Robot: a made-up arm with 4 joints.
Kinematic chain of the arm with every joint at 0, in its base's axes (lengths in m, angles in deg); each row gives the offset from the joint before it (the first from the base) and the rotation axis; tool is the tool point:
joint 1: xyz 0 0 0.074 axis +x
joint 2: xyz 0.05 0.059 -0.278 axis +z
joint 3: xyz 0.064 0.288 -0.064 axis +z
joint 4: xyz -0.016 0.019 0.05 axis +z
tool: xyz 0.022 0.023 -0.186
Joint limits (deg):
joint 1: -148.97..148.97
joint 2: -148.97..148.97
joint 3: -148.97..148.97
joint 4: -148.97..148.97
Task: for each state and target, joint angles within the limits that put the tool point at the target. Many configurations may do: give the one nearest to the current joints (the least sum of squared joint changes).
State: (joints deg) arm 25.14 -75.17 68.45 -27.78
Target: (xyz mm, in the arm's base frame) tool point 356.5 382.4 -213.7
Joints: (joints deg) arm 50.32 -90.03 80.47 -24.92
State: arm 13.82 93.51 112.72 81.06
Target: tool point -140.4 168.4 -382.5
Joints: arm 31.02 136.29 110.15 79.93
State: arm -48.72 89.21 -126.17 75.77
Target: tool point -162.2 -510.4 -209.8
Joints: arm -95.99 53.23 -78.71 94.42
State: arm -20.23 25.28 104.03 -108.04
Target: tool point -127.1 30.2 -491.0
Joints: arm -29.29 49.14 106.71 -97.62
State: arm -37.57 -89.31 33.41 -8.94
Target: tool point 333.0 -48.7 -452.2
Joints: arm -30.53 -51.36 36.29 -5.15
